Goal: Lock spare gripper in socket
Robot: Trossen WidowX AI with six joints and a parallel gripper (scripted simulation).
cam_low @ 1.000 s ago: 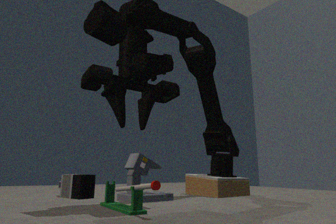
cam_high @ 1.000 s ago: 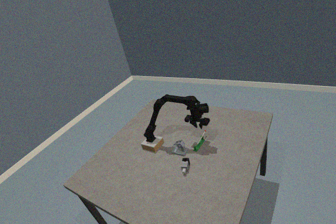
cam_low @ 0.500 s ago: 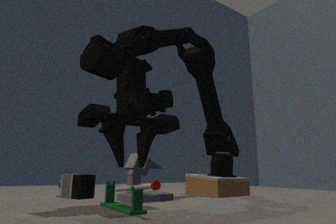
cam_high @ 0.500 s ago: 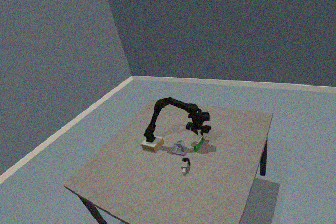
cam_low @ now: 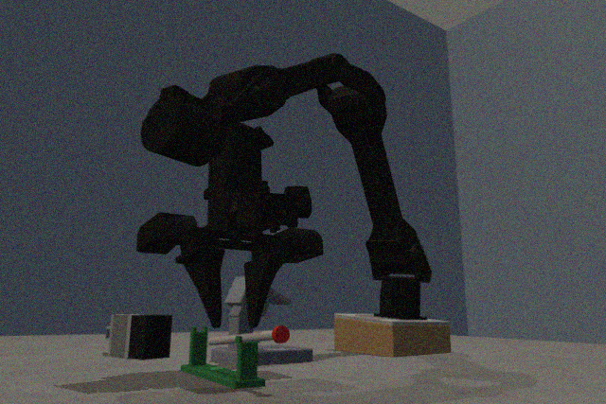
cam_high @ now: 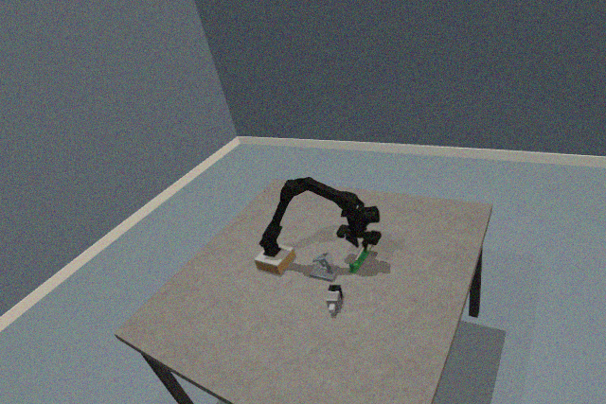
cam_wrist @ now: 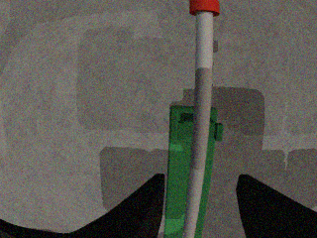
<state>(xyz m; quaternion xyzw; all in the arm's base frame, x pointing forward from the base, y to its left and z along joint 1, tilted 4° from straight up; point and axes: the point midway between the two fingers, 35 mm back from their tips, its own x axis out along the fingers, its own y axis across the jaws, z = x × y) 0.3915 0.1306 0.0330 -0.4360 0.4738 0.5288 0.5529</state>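
Right now the green pin rest is 40 mm to the right of my gripper tip and 30 mm below it. From my gripper tip the other things lie so: spare gripper (290 mm to the right, 20 mm below); grey mount (140 mm to the right, 110 mm behind).
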